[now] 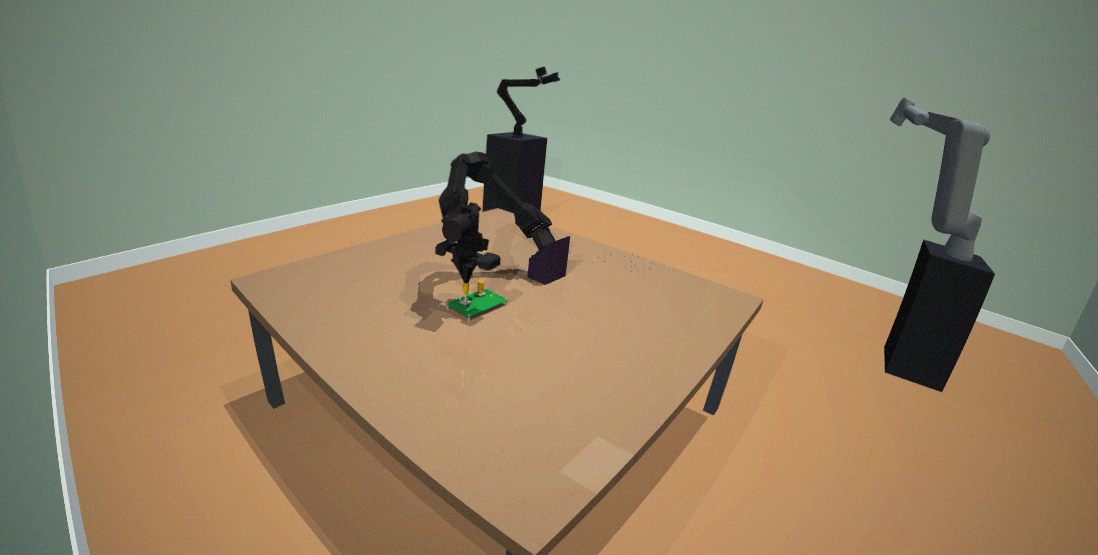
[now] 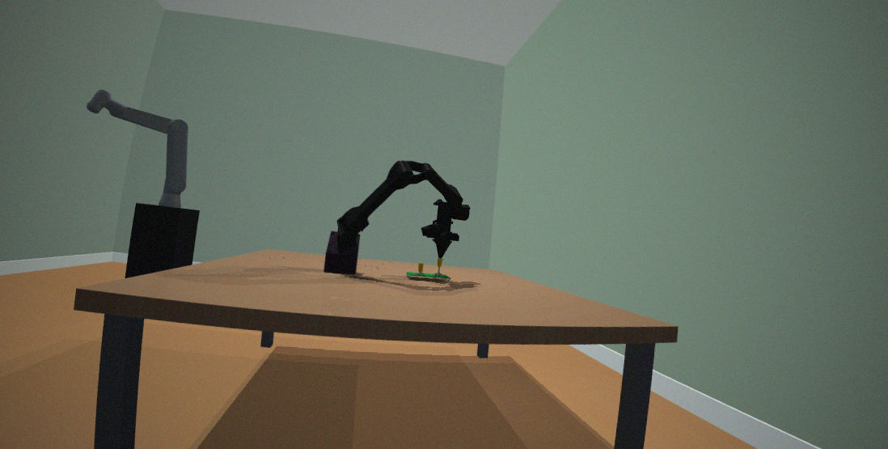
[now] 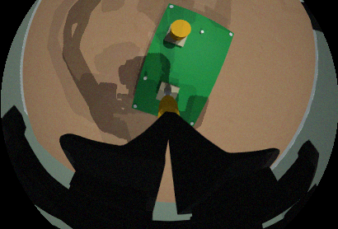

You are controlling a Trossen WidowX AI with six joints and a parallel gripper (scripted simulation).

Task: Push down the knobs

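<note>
Now: the knob 2 cm below my gripper tip.
</note>
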